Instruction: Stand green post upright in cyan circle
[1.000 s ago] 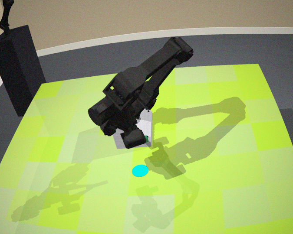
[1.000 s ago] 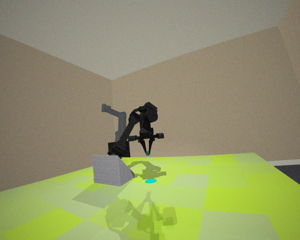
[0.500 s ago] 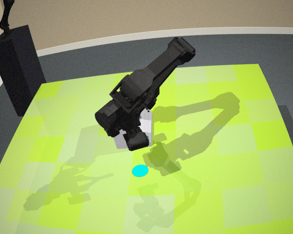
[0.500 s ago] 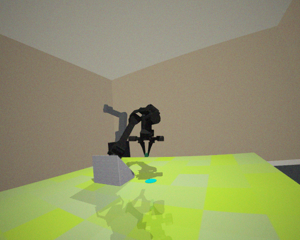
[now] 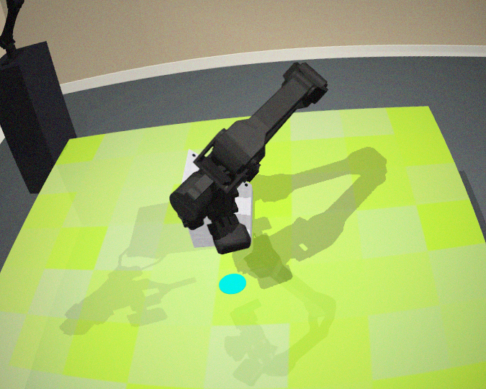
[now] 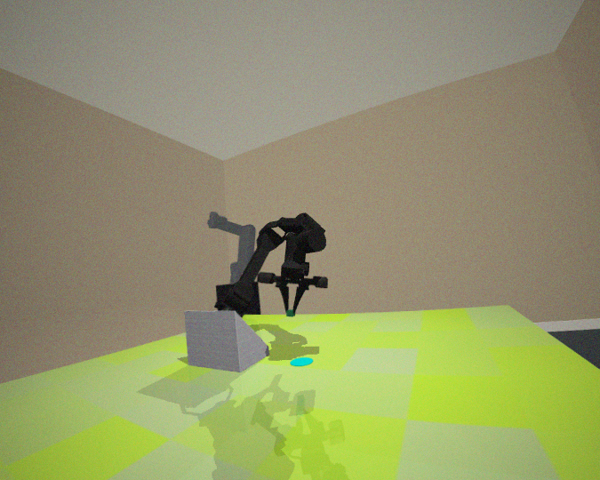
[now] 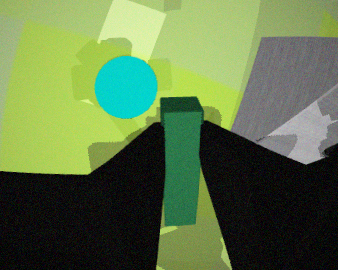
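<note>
Right now my gripper tip is 13 cm above the cyan circle, 2 cm short of it and 1 cm to the right of it. The rest, counted from my gripper tip: green post: 2 cm to the left, 1 cm behind.
</note>
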